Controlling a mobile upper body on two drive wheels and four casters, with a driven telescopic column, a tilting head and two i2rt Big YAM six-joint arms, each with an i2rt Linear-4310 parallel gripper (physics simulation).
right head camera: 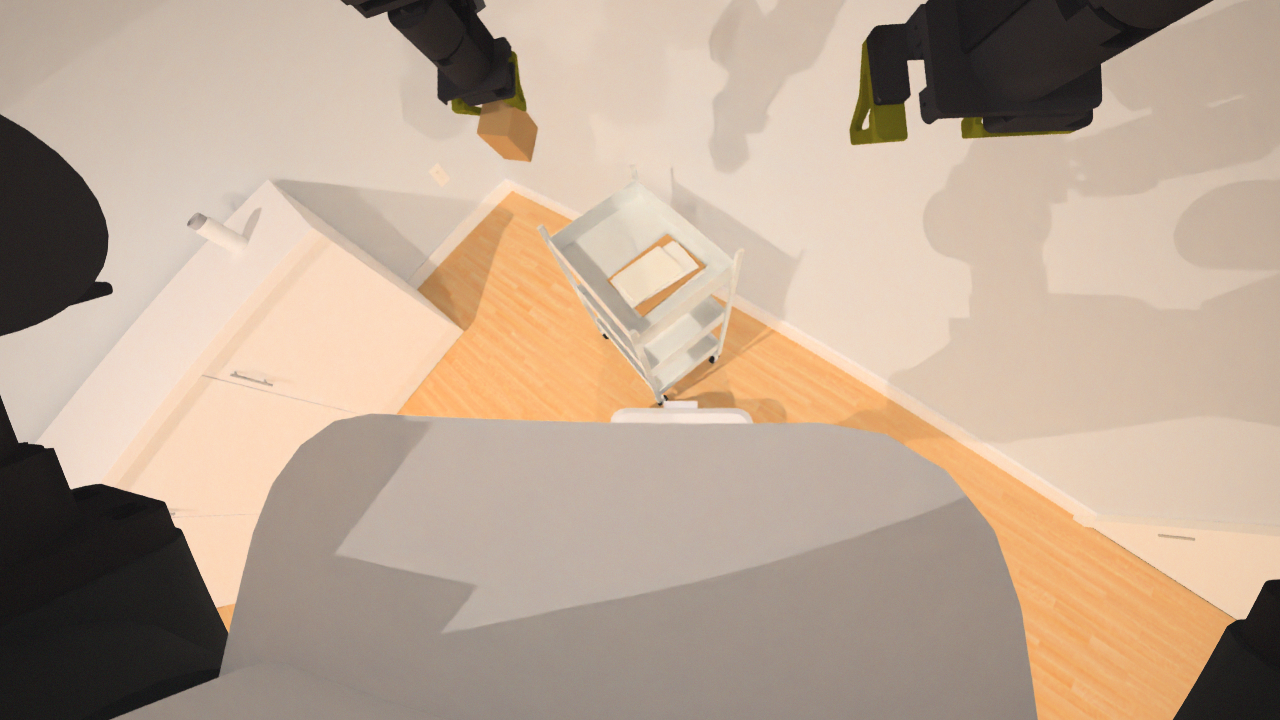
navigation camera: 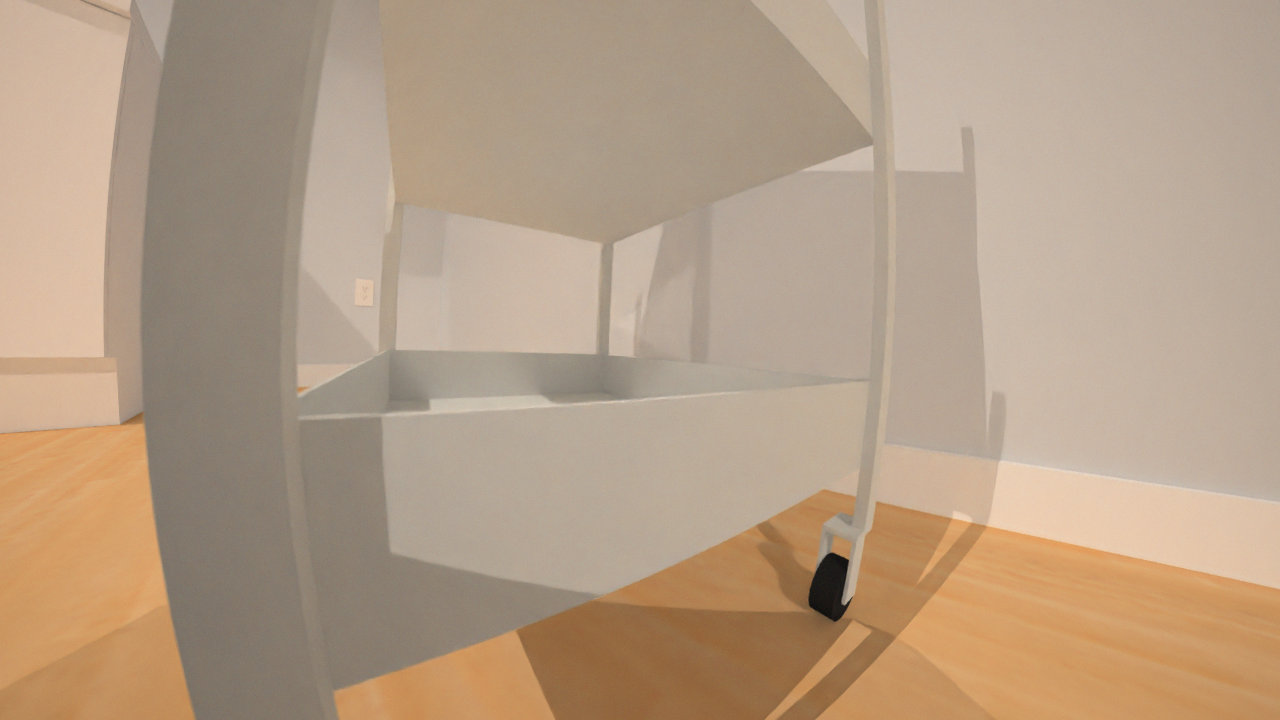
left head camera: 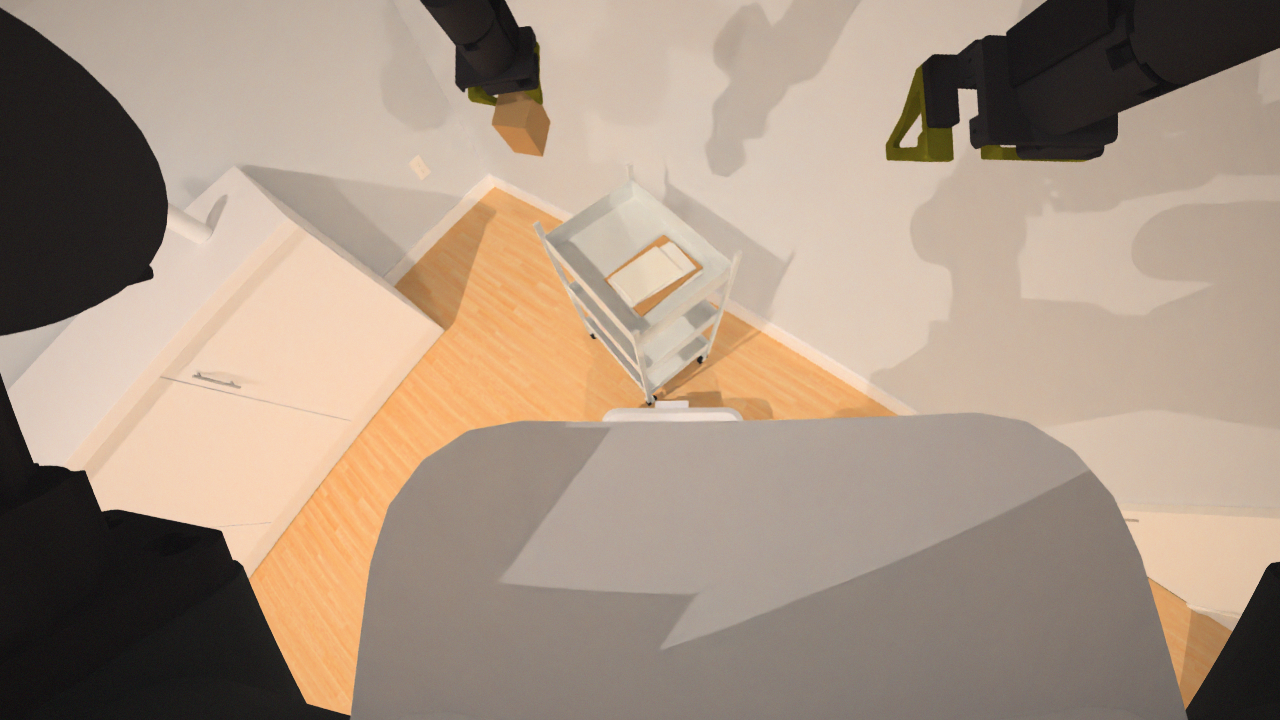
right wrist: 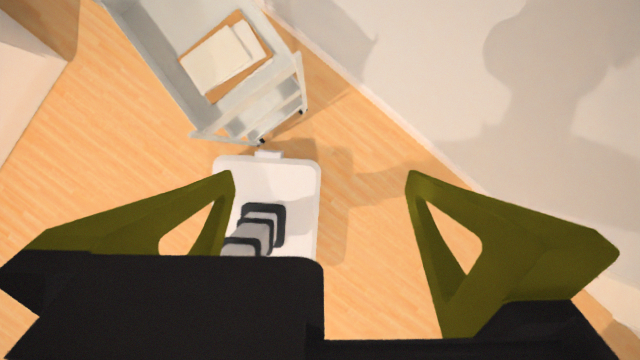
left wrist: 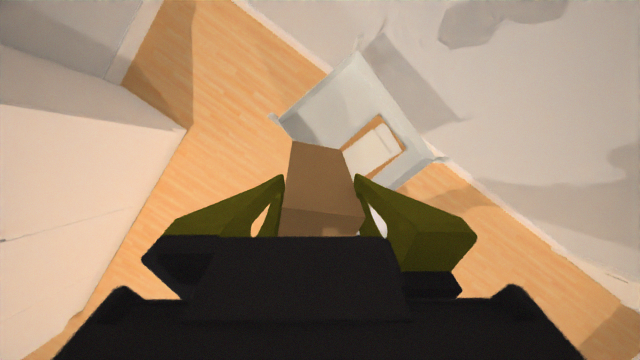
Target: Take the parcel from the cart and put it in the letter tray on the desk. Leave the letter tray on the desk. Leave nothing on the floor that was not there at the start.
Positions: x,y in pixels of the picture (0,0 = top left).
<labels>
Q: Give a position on a small white cylinder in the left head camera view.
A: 178,221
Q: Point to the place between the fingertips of my left gripper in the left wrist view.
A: At 319,180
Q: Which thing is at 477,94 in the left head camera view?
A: My left gripper.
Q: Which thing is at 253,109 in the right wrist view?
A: A white three-shelf cart.
</labels>
